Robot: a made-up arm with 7 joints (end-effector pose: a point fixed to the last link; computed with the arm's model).
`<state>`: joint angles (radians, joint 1 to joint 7).
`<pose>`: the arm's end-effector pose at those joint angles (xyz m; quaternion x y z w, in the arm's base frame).
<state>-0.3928 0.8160 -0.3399 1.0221 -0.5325 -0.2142 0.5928</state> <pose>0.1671 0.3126 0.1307 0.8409 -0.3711 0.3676 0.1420</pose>
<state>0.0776 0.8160 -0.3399 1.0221 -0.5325 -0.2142 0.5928</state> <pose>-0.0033 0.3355 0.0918 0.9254 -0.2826 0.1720 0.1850</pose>
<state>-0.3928 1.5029 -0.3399 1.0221 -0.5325 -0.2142 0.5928</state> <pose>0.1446 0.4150 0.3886 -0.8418 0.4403 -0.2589 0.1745</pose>
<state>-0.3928 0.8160 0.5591 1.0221 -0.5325 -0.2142 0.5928</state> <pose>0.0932 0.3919 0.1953 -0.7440 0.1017 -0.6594 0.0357</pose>
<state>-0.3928 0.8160 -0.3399 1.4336 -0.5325 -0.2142 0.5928</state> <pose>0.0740 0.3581 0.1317 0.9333 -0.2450 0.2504 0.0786</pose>
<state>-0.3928 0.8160 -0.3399 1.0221 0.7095 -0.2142 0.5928</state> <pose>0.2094 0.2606 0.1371 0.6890 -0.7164 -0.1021 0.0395</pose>
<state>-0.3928 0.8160 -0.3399 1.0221 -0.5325 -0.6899 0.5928</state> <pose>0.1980 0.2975 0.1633 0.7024 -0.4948 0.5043 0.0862</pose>
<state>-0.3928 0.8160 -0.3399 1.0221 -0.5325 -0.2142 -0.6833</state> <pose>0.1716 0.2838 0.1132 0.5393 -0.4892 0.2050 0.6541</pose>
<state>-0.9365 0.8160 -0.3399 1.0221 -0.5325 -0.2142 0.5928</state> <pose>0.3143 0.2655 0.2624 0.6859 -0.4477 0.5677 0.0828</pose>
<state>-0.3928 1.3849 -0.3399 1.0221 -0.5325 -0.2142 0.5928</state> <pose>0.1503 0.4104 0.3404 -0.8488 0.4319 -0.2801 0.1206</pose>
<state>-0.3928 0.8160 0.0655 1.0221 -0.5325 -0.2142 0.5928</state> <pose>0.1452 0.3527 0.1671 0.8175 -0.2558 0.5121 0.0633</pose>
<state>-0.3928 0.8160 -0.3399 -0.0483 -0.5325 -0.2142 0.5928</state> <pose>0.2841 0.1154 0.2502 0.4482 -0.6144 0.5892 0.2730</pose>
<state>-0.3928 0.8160 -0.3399 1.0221 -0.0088 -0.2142 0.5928</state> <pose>0.1895 0.2958 0.1413 0.8145 -0.5429 0.1766 0.1034</pose>
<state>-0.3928 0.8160 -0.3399 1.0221 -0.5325 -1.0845 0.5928</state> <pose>0.2088 0.2797 0.1967 0.5571 -0.5766 0.5965 0.0360</pose>
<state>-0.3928 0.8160 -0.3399 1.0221 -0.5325 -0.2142 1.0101</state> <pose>0.1592 0.3155 0.1390 -0.8700 0.2966 -0.3909 0.0489</pose>
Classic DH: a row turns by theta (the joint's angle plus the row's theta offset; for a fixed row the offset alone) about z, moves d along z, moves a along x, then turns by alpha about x. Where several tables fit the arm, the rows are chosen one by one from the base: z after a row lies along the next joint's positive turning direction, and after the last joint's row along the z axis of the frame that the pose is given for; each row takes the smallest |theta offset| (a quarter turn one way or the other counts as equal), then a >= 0, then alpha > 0; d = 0 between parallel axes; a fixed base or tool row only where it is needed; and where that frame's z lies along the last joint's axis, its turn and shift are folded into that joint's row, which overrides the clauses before.
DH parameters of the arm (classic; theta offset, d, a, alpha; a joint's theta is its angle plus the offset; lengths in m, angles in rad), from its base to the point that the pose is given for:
base (fixed): -0.071 0.3915 -0.0256 -1.3004
joint 1: -1.3111 0.0124 -0.0137 -1.5708
joint 2: 1.2915 -0.0194 0.0024 1.5708
joint 3: 1.5708 -0.176 0.0365 -1.5708
joint 4: 1.5708 0.0173 0.0237 1.5708
joint 5: 0 0.1489 -0.0141 -1.5708
joint 6: -1.5708 0.0392 0.0746 1.5708
joint 7: 0.0002 -0.0278 0.0284 1.5707
tool (fixed): 1.8209 -0.0028 0 0

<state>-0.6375 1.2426 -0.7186 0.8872 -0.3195 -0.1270 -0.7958</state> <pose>0.2330 0.3191 0.2398 0.6056 -0.5467 -0.1068 0.5683</pose>
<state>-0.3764 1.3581 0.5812 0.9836 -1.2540 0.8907 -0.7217</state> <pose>0.1003 0.3695 0.3103 0.3102 -0.2512 0.6926 0.6008</pose>
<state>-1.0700 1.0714 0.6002 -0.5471 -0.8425 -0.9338 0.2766</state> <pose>-0.0070 0.1655 0.5960 0.4816 0.5812 -0.5748 0.3161</pose>
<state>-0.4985 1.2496 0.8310 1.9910 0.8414 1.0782 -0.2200</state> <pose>-0.1118 0.3292 0.2566 0.8102 0.4274 -0.0112 0.4009</pose>
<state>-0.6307 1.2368 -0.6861 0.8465 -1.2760 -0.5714 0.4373</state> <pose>0.2380 0.3454 0.2770 0.6341 -0.4495 0.6235 0.0841</pose>
